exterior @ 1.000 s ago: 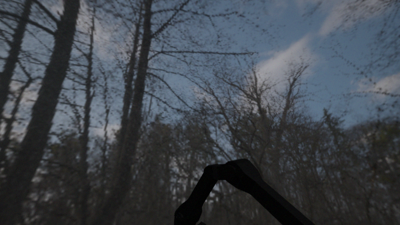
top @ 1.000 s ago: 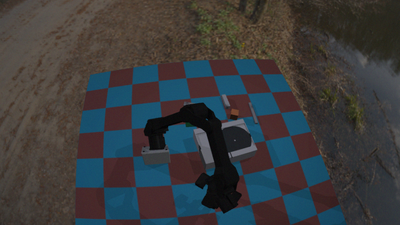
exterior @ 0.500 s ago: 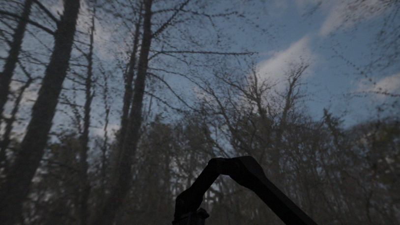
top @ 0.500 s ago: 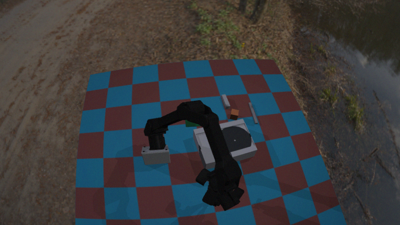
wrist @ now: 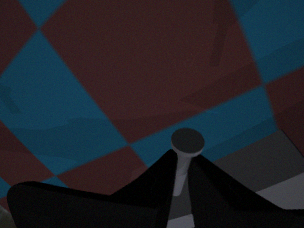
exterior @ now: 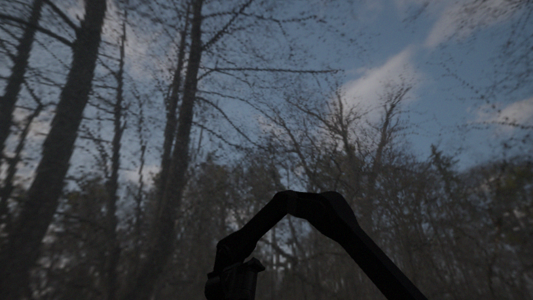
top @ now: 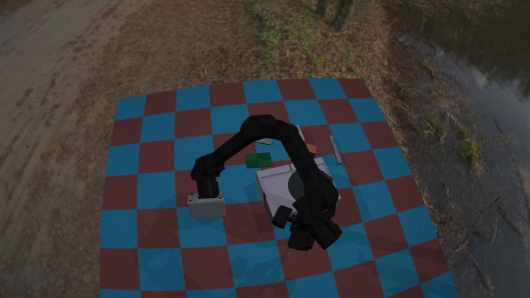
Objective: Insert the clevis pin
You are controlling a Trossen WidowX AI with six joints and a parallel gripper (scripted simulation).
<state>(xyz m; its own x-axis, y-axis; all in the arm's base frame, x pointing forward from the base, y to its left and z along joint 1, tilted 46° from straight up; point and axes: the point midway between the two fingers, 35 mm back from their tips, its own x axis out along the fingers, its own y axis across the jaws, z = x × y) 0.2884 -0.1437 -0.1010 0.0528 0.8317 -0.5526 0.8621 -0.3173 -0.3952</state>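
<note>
My gripper tip is 6 cm short of the dark round disc, 19 cm to the right of it and 3 cm above it. Also, from my gripper tip: steel tray: 2 cm ahead, 19 cm to the left, 4 cm below; flat green piece: 10 cm behind, 36 cm to the left, 9 cm below; steel clevis pin: 1 cm to the left.
</note>
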